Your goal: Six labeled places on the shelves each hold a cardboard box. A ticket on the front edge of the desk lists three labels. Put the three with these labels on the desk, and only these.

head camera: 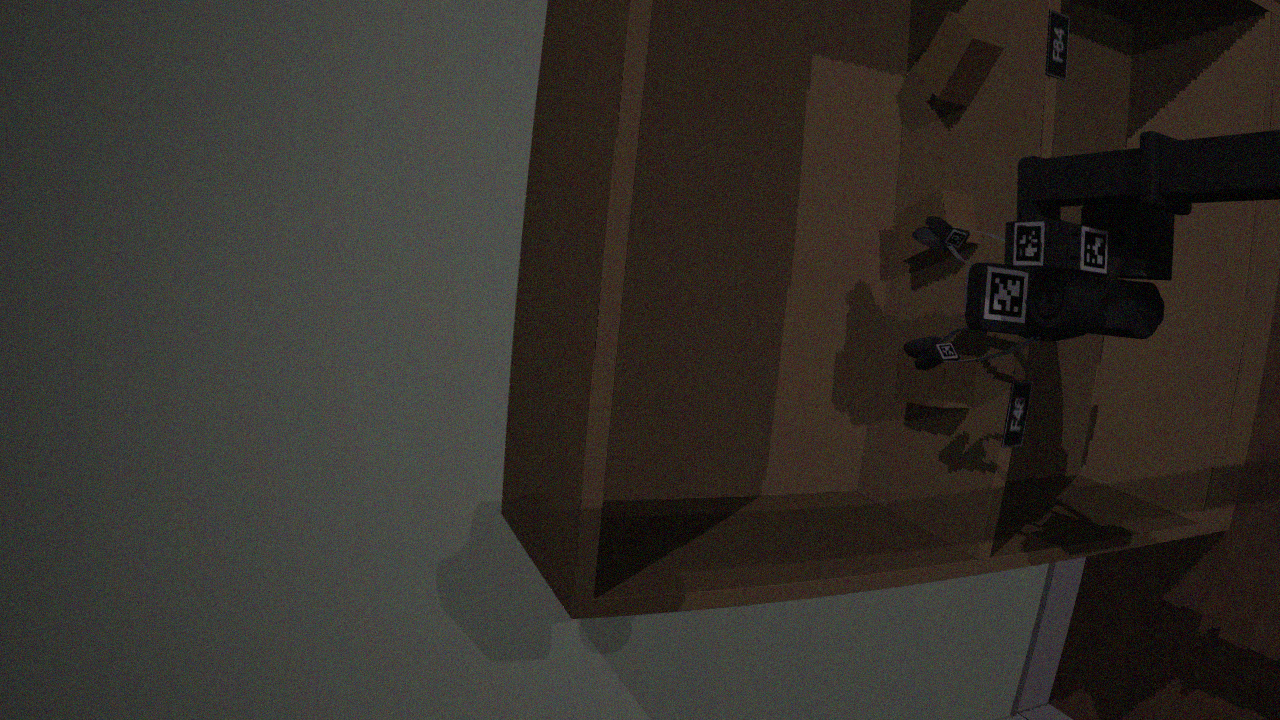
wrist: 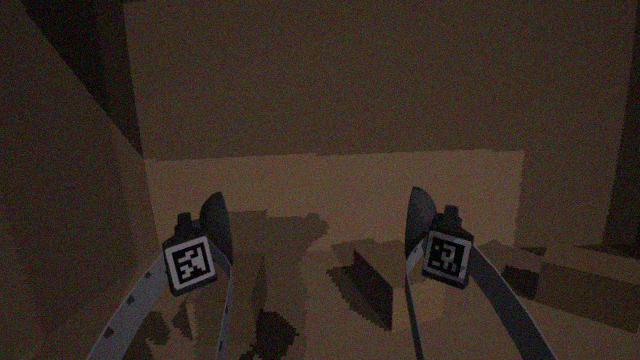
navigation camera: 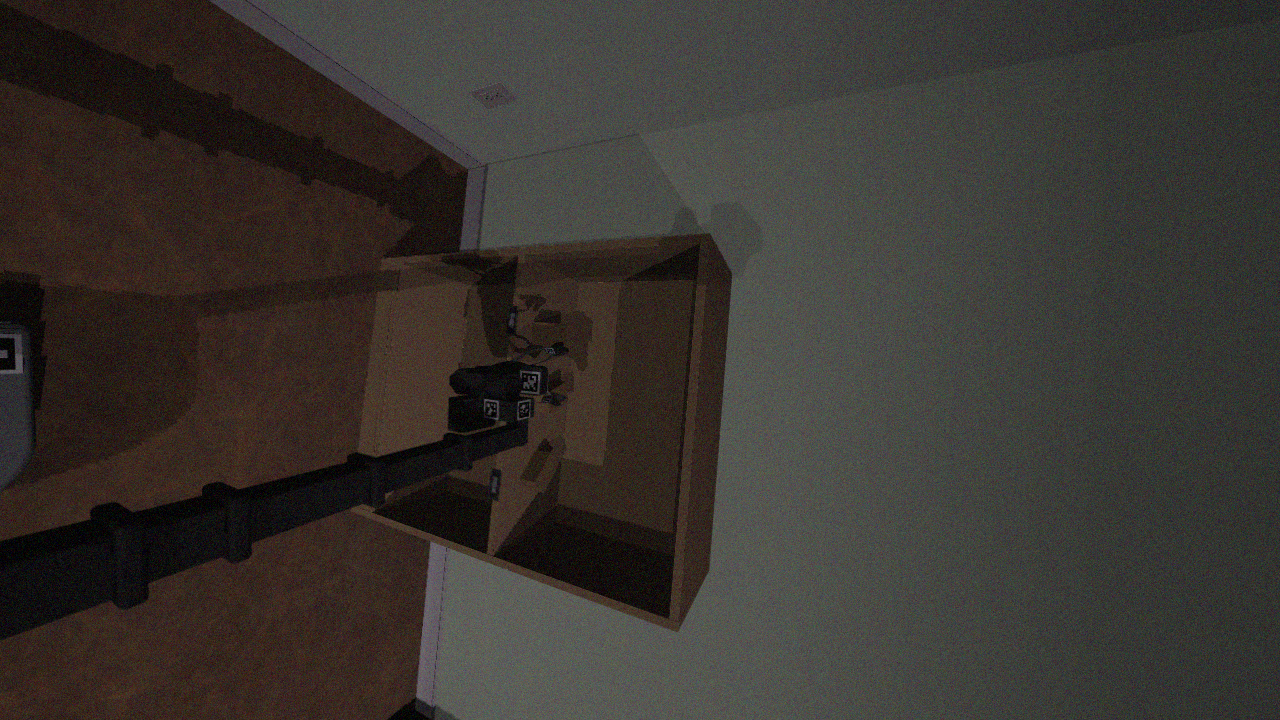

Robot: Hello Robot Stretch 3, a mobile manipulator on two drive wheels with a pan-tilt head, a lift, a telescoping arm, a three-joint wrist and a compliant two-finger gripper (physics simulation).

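There's a brown shelf unit here, and you can see the gripper too. The wrist view shows the gripper, and so does the navigation camera view.
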